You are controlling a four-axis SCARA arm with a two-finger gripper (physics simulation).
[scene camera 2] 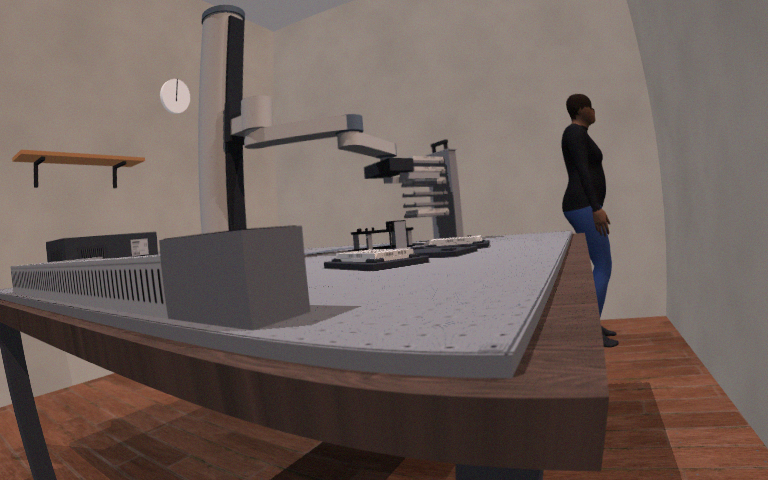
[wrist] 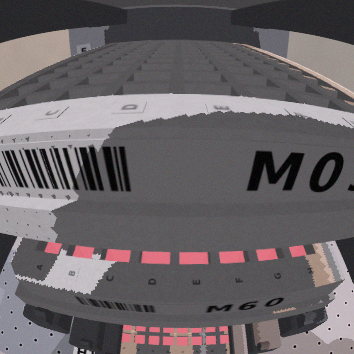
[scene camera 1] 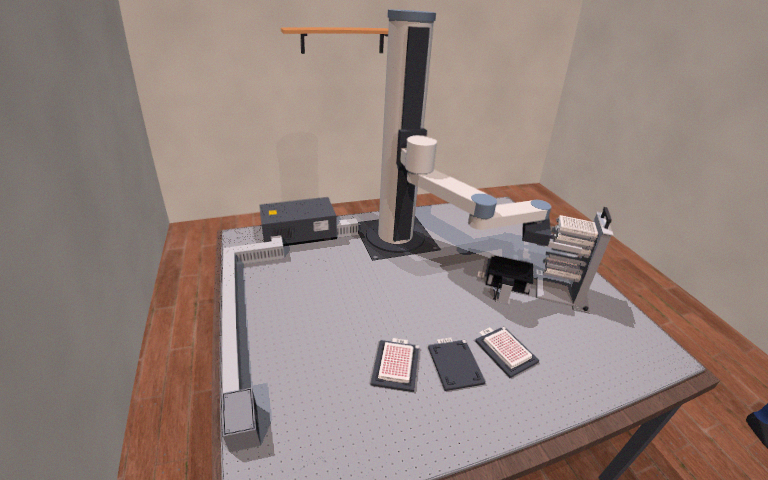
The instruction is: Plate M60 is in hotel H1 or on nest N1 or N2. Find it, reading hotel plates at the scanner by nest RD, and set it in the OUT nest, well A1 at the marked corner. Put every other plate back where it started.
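Pixels of known places: gripper, fingertip midpoint: (scene camera 2: pixel 429 177) (scene camera 1: pixel 579 242); arm's base, origin of the base link: (scene camera 1: pixel 395 238).
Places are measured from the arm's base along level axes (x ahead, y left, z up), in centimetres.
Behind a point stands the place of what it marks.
Note:
My gripper (scene camera 1: pixel 568 243) {x 52.1, y 48.2, z 23.8 cm} is at the upper part of hotel H1 (scene camera 1: pixel 591 268) {x 60.7, y 48.1, z 18.7 cm} (scene camera 2: pixel 451 195) {x 59.4, y 47.9, z 16.8 cm}, its fingers closed in on plate M09 (wrist: pixel 195 175). M09 fills the middle of the wrist view, dark grey with a white rim; the fingertips are hidden. Plate M60 (wrist: pixel 245 305) {x 48.3, y 40.3, z 23.1 cm}, with red wells, lies in the slot below it. A pale plate (scene camera 1: pixel 576 225) (scene camera 2: pixel 428 160) lies at the hotel's top. The empty middle nest (scene camera 1: pixel 456 363) {x 71.2, y -6.3, z 2.5 cm} reads as OUT, with a white mark at a back corner. Nest RD (scene camera 1: pixel 509 267) {x 39.8, y 31.0, z 7.3 cm} is the black raised stand, empty, before the hotel, with the scanner (scene camera 2: pixel 399 233) {x 50.8, y 22.0, z 5.9 cm} beside it.
Red-welled plates lie on the left nest (scene camera 1: pixel 373 384) {x 71.1, y -31.5, z 2.1 cm} and the right nest (scene camera 1: pixel 512 371) {x 79.1, y 8.2, z 2.6 cm}; their labels are too small to read. A dark controller box (scene camera 1: pixel 298 219) {x -3.9, y -40.4, z 12.8 cm}, a cable duct (scene camera 1: pixel 229 322) {x 42.4, y -68.4, z 7.2 cm} and a grey box (scene camera 1: pixel 240 416) {x 76.7, y -66.3, z 8.7 cm} line the left side. A person (scene camera 2: pixel 584 164) stands beyond the table.

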